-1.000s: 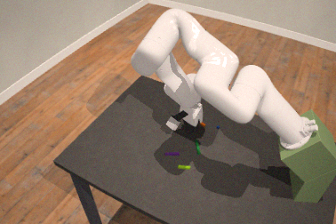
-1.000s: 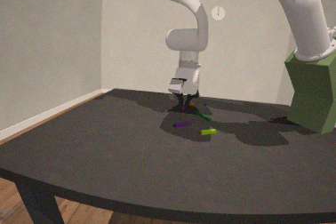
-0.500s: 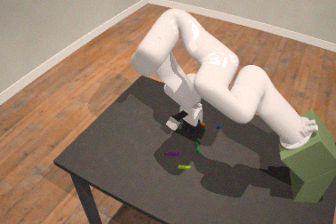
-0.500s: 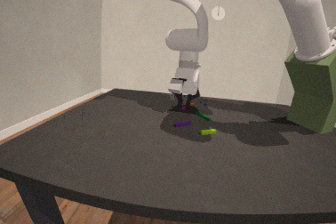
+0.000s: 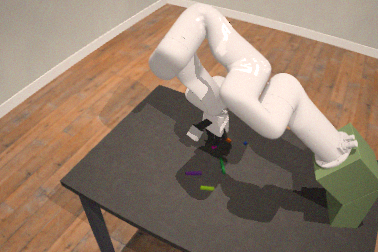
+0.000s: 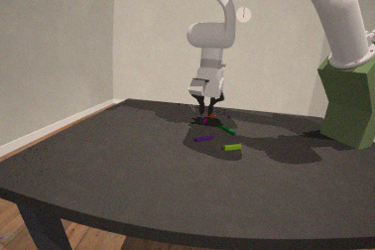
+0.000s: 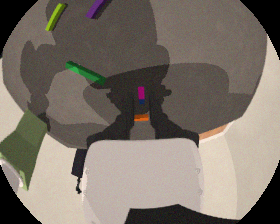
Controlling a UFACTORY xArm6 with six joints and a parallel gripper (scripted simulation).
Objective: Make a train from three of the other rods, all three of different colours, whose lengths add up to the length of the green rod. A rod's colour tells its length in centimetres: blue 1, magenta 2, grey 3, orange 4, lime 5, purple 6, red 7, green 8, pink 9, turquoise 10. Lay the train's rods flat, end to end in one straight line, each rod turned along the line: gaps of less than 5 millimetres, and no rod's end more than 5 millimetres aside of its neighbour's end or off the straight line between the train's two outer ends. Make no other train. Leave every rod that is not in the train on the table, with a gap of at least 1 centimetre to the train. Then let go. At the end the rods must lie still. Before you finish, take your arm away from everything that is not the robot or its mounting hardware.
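The magenta rod is 5 cm below my hand and 1 cm to the right of it. From my hand the other things lie so: purple rod: 16 cm to the left, 5 cm below, 2 cm behind; then green rod: 8 cm behind, 6 cm to the left, 5 cm below; then orange rod: 8 cm to the right, 5 cm below, 2 cm behind.
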